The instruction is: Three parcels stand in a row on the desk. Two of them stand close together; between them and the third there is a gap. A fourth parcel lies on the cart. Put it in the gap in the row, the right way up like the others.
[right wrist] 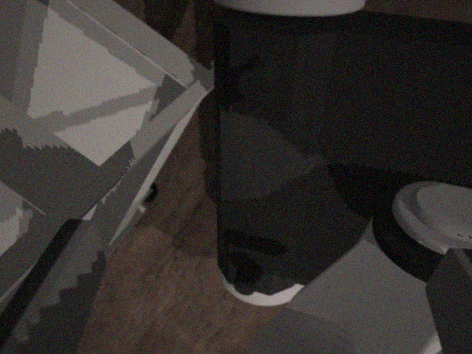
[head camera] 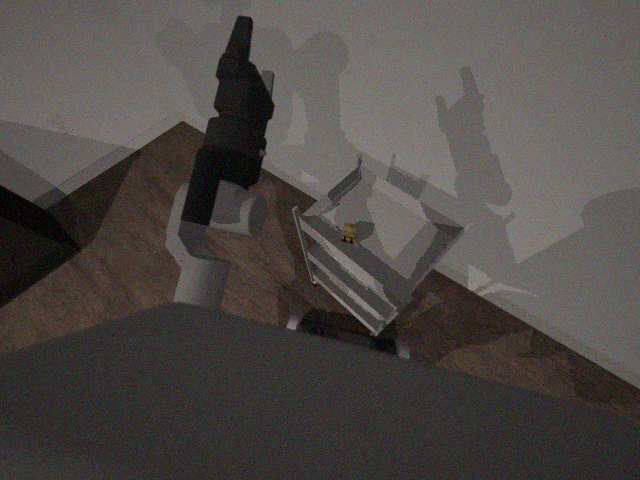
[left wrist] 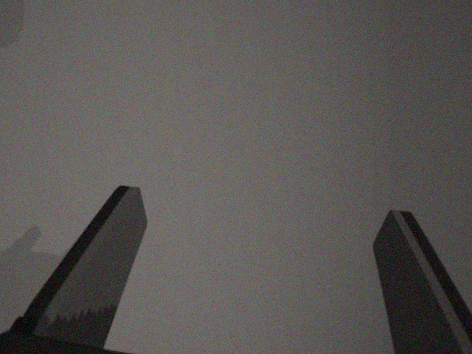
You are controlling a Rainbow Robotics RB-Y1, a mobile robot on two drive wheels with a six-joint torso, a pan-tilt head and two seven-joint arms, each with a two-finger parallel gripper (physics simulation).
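Places are measured from the robot's base along level axes (x back, y down, z right), in centimetres.
Pixels of known places: left gripper, fingertip midpoint: (head camera: 258, 48) (left wrist: 261, 217); right gripper, fingertip midpoint: (right wrist: 269, 256).
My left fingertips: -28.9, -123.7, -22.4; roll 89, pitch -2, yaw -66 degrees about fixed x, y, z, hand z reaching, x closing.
Observation:
Behind a point stands the place of what it marks, as x, y, z.
The fourth parcel (head camera: 349, 232) @(-29.4, -71.4, -5.4), a small orange-brown box with dark marks on its lower face, lies on the pale grey cart (head camera: 392, 232) @(-35.5, -66.3, 9.1) (right wrist: 165, 117) @(-8.7, -29.3, 14.4) in the head camera view. Whether it is the right way up is too small to tell. The desk and the three parcels in a row do not show in these views. My left gripper (head camera: 256, 45) @(-28.9, -123.7, -22.4) (left wrist: 261, 217) @(-28.9, -123.7, -22.4) is open and empty, raised in the upper left of the head camera view, apart from the cart. My right gripper (right wrist: 269, 256) @(9.3, -54.6, 25.3) is open with its fingers wide apart; one finger overlaps the cart's edge in the right wrist view.
A pale wall with shadows of the robot and cart stands behind the cart. A dark piece of furniture (head camera: 25, 242) @(-11.3, -29.2, -184.1) is at the left edge of the head camera view. Brown wooden floor (head camera: 118, 248) @(-27.2, -0.1, -161.9) (right wrist: 150, 280) @(-37.9, -0.1, -61.9) lies around the cart. My black base (right wrist: 280, 150) @(2.7, -19.1, 6.6) is right beside the cart.

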